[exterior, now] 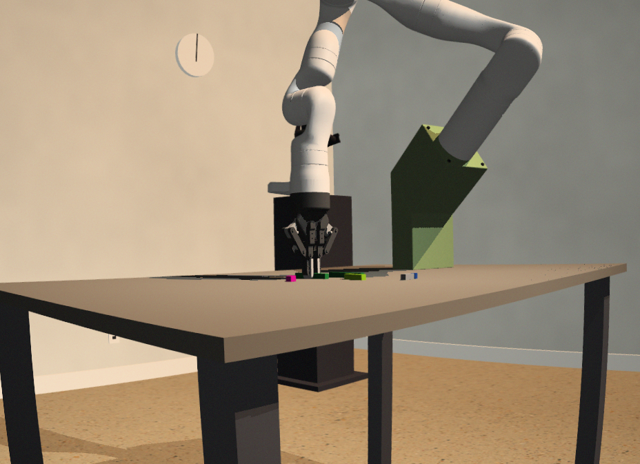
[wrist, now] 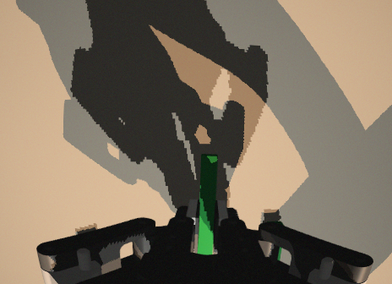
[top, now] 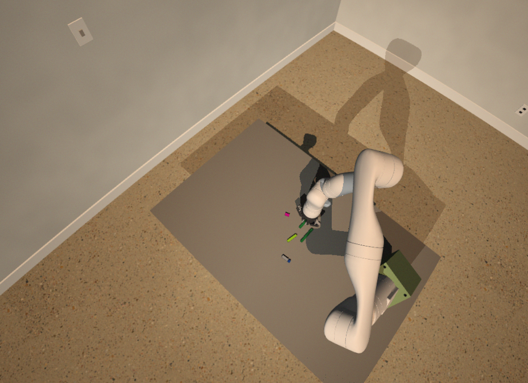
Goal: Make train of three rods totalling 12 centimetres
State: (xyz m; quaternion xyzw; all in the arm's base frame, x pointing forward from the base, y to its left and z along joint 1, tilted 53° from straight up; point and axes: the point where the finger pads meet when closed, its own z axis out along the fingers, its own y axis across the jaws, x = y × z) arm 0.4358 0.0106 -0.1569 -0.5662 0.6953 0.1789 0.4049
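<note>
Right now the grey rod is 40 mm behind my hand, 190 mm to the left of it and 10 mm below it. From my hand the other things lie so: magenta rod (90 mm ahead, 30 mm to the left, 10 mm below); lime rod (100 mm to the left, 10 mm below); green rod (10 mm below).
</note>
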